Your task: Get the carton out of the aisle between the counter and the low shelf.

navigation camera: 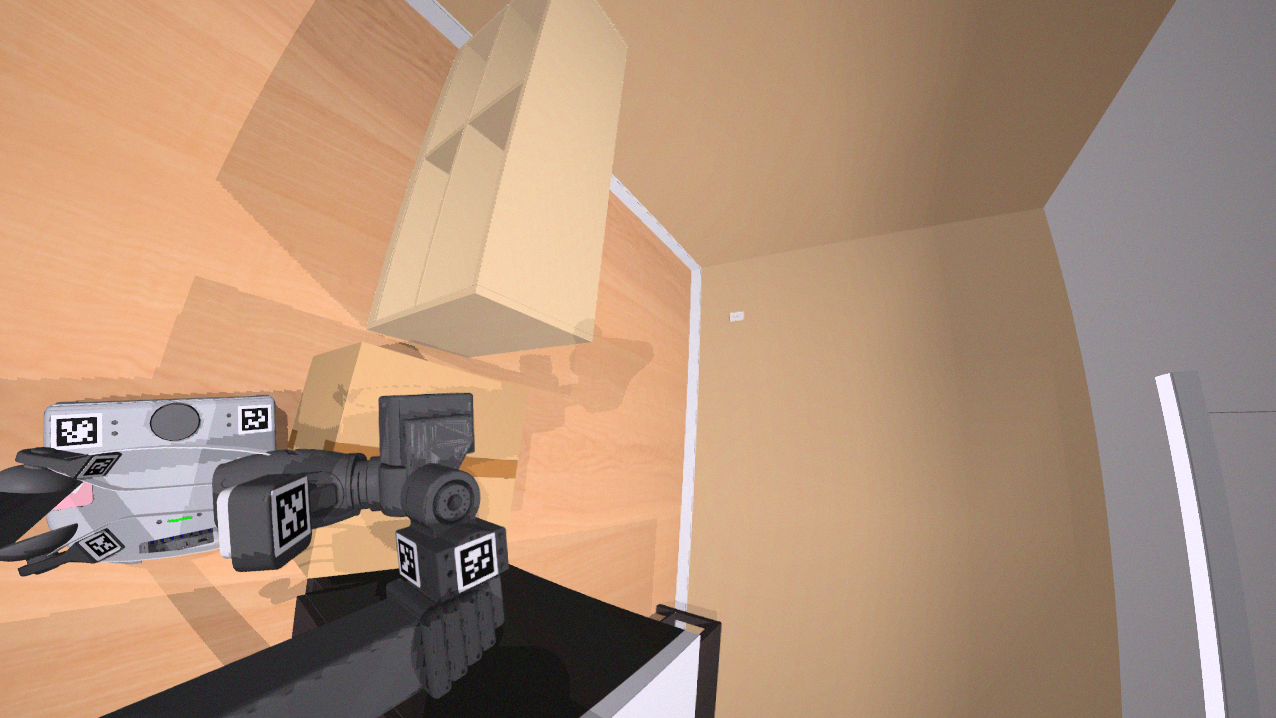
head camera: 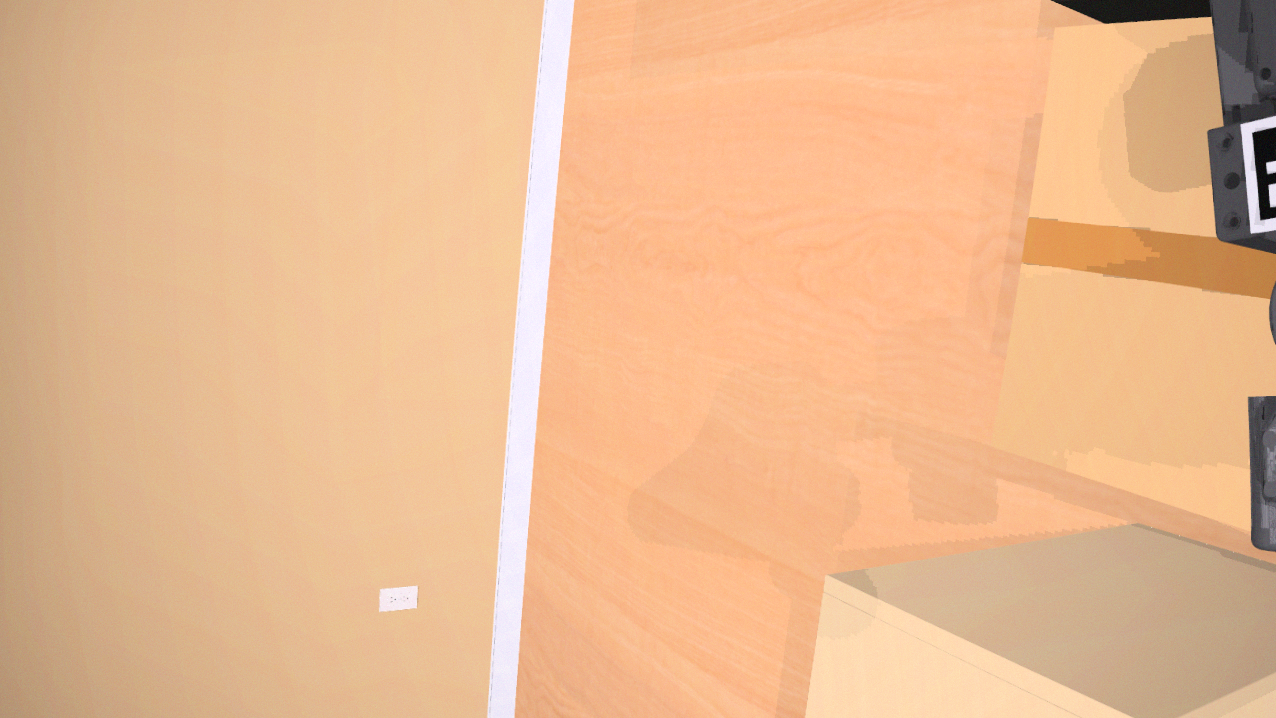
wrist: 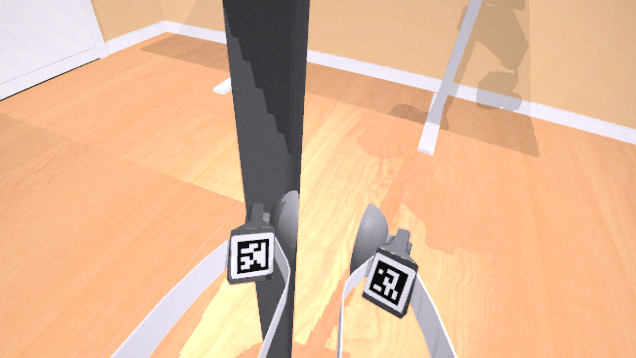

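Seen in the pictures: gripper, fingertip midpoint: [wrist: 329,221]; robot's base, link origin: [navigation camera: 177,419].
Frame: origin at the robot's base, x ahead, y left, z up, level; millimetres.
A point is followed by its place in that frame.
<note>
The carton [head camera: 1133,366] {z 406, x -42, y -549 mm} [navigation camera: 392,375] {z 406, x 83, y -343 mm}, tan with a darker orange tape band, stands on the floor between the black-topped counter [head camera: 1151,7] {z 101, x -526, y -653 mm} [navigation camera: 571,634] {z 685, x -506, y -563 mm} and the low shelf [head camera: 1070,607] {z 431, x 196, y -611 mm} [navigation camera: 557,178] {z 610, x 584, y -655 mm}. In the navigation camera view the robot's wrist and arm cover part of it. The robot's light grey base [navigation camera: 133,473] {z 160, x -88, y 61 mm} is close at the carton's left side. My gripper [navigation camera: 35,517] [wrist: 329,221] {z 781, x -21, y 85 mm} is open, with bare floor showing between its fingertips. It points left over the base, away from the carton, with the wrist above the carton.
A dark upright post [wrist: 265,100] stands behind the left finger in the wrist view. White bars [wrist: 432,130] reach the floor beyond. A wall with a white baseboard [head camera: 530,312] {z 50, x -330, y -2606 mm} [navigation camera: 691,401] {z 43, x -145, y -2645 mm} runs past the aisle's far end. A white door [wrist: 45,40] {z 225, x -1888, y 1569 mm} shows at top left.
</note>
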